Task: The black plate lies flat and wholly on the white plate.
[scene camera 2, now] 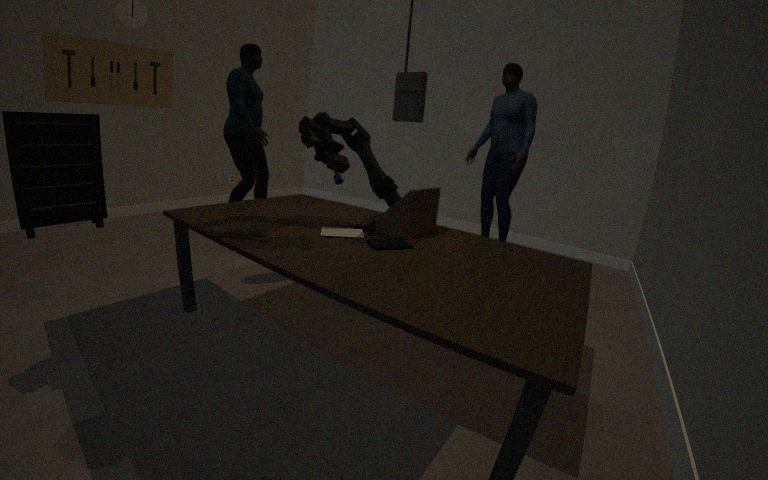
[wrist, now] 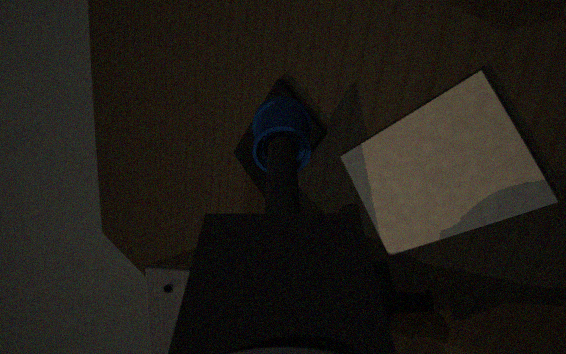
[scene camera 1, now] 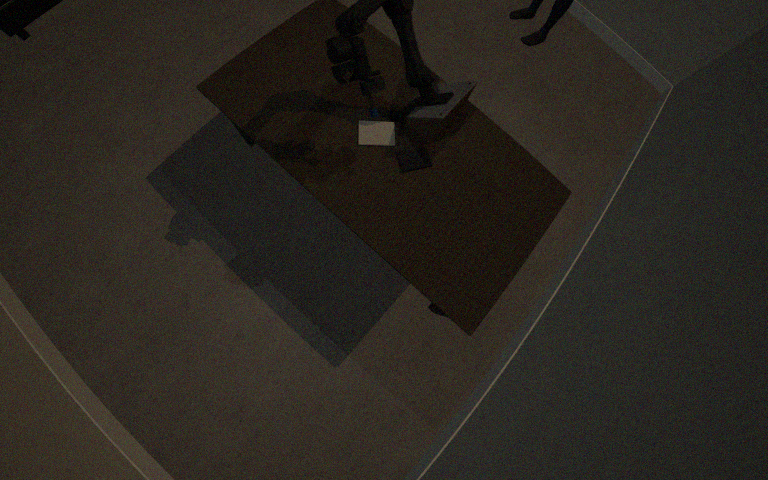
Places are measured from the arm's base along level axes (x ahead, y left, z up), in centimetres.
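Pixels of known places: hand at its tool point: (scene camera 2: 339,181) (wrist: 281,124) (scene camera 1: 374,116); arm's base at its link origin: (scene camera 2: 399,209) (scene camera 1: 430,100).
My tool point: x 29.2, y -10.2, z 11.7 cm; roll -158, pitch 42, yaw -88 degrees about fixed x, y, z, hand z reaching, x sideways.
Observation:
Ahead of a thing's pixels: the offset from my tool point to its top centre. Level surfaces: height alone.
The black plate @(dx -5.4, dy +18.8, dz -18.9 cm) (scene camera 1: 416,160) (scene camera 2: 389,243) (wrist: 247,154) lies flat on the table, beside the white plate and apart from it. In the wrist view it is partly hidden behind the suction cup. The white plate @(dx -5.7, dy -1.3, dz -19.4 cm) (scene camera 1: 376,133) (scene camera 2: 341,232) (wrist: 445,155) lies flat on the table, with shadow over parts of it. My gripper, a blue suction cup (scene camera 1: 373,113) (scene camera 2: 338,178) (wrist: 282,116), is open and hangs in the air well above the table, with no plate on it. In the wrist view it overlaps the black plate, with the white plate to the right.
The brown table @(dz -19.9 cm) (scene camera 1: 481,226) (scene camera 2: 481,294) carries the arm's wedge-shaped base mount (scene camera 1: 453,104) (scene camera 2: 419,213), close behind the black plate. Two people (scene camera 2: 244,107) (scene camera 2: 509,130) stand beyond the table. A dark shelf unit (scene camera 2: 101,164) stands at the far left wall. The light is dim.

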